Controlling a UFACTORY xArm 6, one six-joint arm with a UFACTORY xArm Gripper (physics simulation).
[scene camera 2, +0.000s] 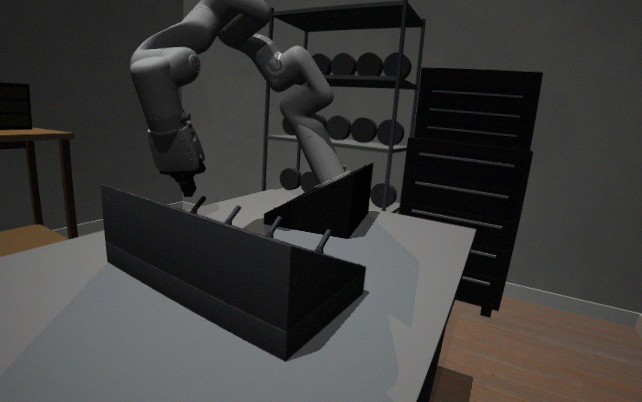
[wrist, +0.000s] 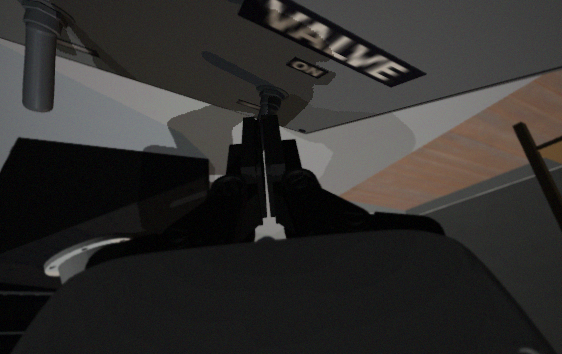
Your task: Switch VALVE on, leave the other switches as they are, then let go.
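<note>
The dark switch panel stands on the table, its labelled face turned away from scene camera 2. The VALVE label and a small ON plate show in the wrist view. The VALVE lever is the leftmost in scene camera 2; its outer part is hidden behind the fingertips in the wrist view, so its exact tilt is unclear there. My gripper is shut and empty, its tips close to this lever; contact cannot be made out.
The neighbouring lever and two more, a third lever and a fourth lever, stick up along the panel. A black angled box stands behind, near the arm's base. A shelf rack and a drawer cabinet stand beyond the table.
</note>
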